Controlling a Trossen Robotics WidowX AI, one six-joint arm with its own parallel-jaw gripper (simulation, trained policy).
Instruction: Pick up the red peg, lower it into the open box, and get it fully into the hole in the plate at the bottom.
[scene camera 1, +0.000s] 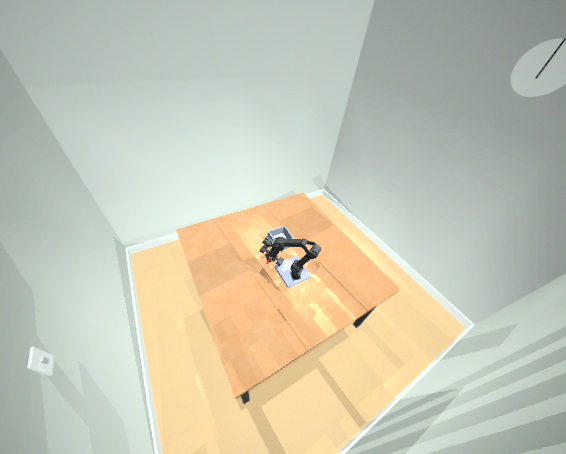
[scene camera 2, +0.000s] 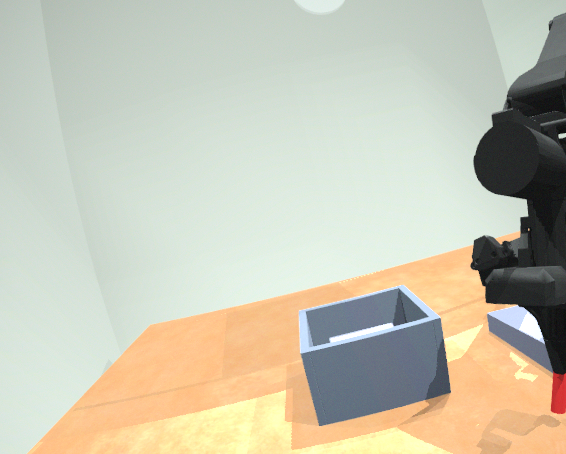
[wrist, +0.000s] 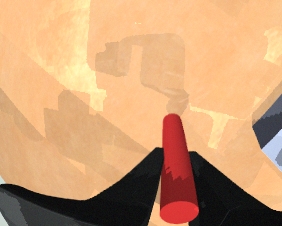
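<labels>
Red peg (wrist: 178, 193), 6 cm from the lens. My gripper (wrist: 174, 156), 10 cm from the lens.
</labels>
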